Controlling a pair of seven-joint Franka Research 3 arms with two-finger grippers.
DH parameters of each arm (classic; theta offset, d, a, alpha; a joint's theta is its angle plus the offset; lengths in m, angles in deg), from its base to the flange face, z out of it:
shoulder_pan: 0 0.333 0 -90
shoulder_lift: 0 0 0 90
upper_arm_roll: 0 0.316 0.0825 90
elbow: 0 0 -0.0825 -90
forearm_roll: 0 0.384 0 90
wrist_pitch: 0 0 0.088 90
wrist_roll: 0 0.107 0 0
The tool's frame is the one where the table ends.
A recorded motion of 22 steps. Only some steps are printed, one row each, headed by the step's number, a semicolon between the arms.
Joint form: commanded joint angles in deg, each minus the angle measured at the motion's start. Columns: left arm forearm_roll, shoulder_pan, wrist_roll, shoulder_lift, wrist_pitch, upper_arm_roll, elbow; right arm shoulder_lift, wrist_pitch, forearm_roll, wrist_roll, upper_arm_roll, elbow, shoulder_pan.
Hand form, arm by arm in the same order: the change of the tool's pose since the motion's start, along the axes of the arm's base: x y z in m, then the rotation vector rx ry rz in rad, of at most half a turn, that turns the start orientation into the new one. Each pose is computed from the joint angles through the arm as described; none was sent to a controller.
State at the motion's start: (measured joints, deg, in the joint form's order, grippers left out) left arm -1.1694 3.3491 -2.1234 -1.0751 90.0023 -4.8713 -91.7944; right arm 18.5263 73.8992 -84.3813 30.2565 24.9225 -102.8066 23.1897
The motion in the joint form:
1: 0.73 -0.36 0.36 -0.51 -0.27 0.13 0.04; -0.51 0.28 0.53 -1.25 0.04 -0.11 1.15
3: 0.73 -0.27 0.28 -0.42 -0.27 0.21 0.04; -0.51 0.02 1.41 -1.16 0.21 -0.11 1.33
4: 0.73 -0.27 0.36 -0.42 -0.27 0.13 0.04; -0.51 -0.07 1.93 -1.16 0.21 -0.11 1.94
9: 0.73 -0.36 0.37 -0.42 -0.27 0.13 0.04; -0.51 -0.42 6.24 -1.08 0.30 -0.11 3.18
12: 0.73 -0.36 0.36 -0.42 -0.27 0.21 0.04; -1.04 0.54 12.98 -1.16 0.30 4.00 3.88
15: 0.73 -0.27 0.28 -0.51 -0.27 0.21 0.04; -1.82 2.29 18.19 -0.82 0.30 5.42 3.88
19: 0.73 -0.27 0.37 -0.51 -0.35 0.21 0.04; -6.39 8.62 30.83 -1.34 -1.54 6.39 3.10
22: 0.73 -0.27 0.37 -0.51 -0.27 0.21 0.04; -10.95 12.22 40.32 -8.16 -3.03 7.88 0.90
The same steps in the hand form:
1: -0.0031 -0.0009 0.0048 0.0132 -0.0053 -0.0105; -0.0085 0.0102 0.0033 -0.0014 0.0193 0.0223
3: -0.0026 0.0007 0.0039 0.0131 -0.0037 -0.0061; -0.0116 0.0120 0.0020 0.0063 0.0280 0.0169
4: -0.0026 -0.0001 0.0039 0.0131 -0.0037 -0.0089; -0.0160 0.0168 0.0011 0.0103 0.0340 0.0219
9: -0.0026 -0.0009 0.0039 0.0131 -0.0037 -0.0106; -0.0293 0.0253 -0.0066 0.0477 0.0846 0.0036
12: -0.0026 -0.0002 0.0039 0.0131 -0.0037 -0.0091; -0.0326 0.0375 0.0154 0.1781 0.1190 -0.0279
15: -0.0030 0.0007 0.0048 0.0132 -0.0053 -0.0061; -0.0367 0.0427 0.0238 0.2733 0.1544 -0.0421
19: -0.0032 0.0007 0.0046 0.0132 -0.0039 -0.0077; -0.0419 0.0377 0.0559 0.5089 0.2250 -0.0669
22: -0.0030 0.0007 0.0048 0.0132 -0.0053 -0.0077; -0.0394 0.0187 0.1010 0.6589 0.3209 -0.0590

